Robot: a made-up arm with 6 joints.
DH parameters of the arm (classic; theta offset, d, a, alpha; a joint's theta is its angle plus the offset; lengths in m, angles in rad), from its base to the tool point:
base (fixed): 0 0.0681 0 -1.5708
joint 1: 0 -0.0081 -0.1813 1.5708
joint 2: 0 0.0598 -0.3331 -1.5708
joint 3: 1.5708 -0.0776 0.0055 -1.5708
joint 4: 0 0.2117 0.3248 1.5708
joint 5: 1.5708 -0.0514 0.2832 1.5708
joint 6: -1.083 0 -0.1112 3.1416
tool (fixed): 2.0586 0.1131 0 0
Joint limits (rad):
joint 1: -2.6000..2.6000
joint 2: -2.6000..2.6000
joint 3: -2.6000..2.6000
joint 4: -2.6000..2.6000
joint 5: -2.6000..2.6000
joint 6: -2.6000..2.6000
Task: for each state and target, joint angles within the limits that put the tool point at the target. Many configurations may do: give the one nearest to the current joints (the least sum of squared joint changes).
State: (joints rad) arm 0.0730 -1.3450 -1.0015 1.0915 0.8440 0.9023
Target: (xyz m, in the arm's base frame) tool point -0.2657 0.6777 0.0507
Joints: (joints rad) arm 0.1749 -1.8214 -0.4391 1.3883 0.3485 1.1302
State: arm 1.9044 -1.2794 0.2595 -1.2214 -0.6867 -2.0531
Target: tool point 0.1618 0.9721 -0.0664
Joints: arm 1.9955 -1.4243 0.5558 -1.2777 -0.6961 -2.0546
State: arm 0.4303 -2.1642 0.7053 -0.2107 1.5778 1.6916
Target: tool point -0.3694 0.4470 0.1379
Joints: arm 0.3804 -1.5791 0.4187 -0.0678 1.7996 1.8023
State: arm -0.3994 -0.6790 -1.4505 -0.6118 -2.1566 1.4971
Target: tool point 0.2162 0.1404 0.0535
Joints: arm -0.8539 -1.0579 -1.5414 -1.0635 -2.0679 1.6143
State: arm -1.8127 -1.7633 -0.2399 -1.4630 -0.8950 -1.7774
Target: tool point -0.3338 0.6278 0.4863
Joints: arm -2.1346 -1.7459 -0.0908 -1.6437 -1.3231 -1.6446
